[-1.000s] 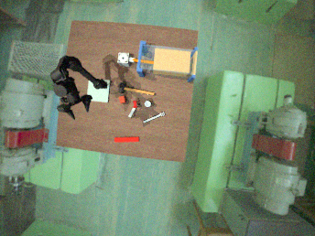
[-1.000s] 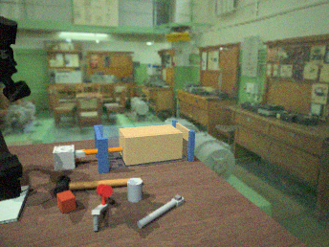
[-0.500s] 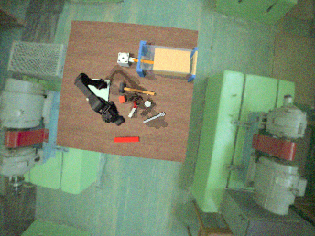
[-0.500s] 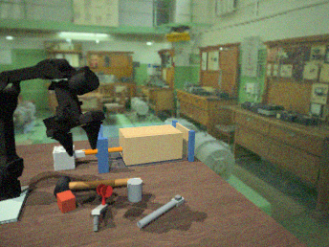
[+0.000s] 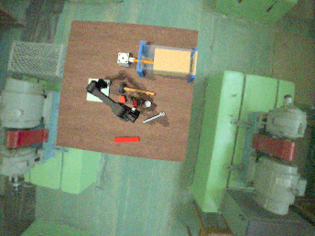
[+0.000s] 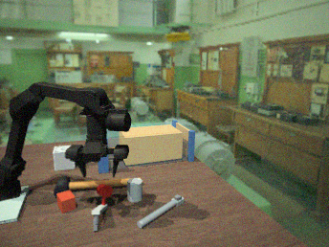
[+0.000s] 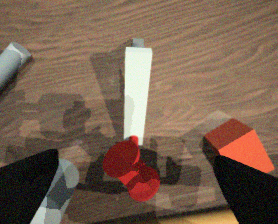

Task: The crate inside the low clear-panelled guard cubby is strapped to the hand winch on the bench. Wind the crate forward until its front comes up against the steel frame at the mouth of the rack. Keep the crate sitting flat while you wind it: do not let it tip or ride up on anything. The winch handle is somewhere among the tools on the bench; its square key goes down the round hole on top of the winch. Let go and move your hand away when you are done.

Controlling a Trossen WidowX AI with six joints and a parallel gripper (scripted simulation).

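My gripper tip is now 10 mm to the right of the winch handle and 110 mm above it. Round my gripper tip: flat red bar 80 mm behind, 270 mm to the right, 130 mm below; then red knob 30 mm ahead, 50 mm to the left, 90 mm below; then blue steel frame 110 mm ahead, 440 mm to the left, 30 mm below.
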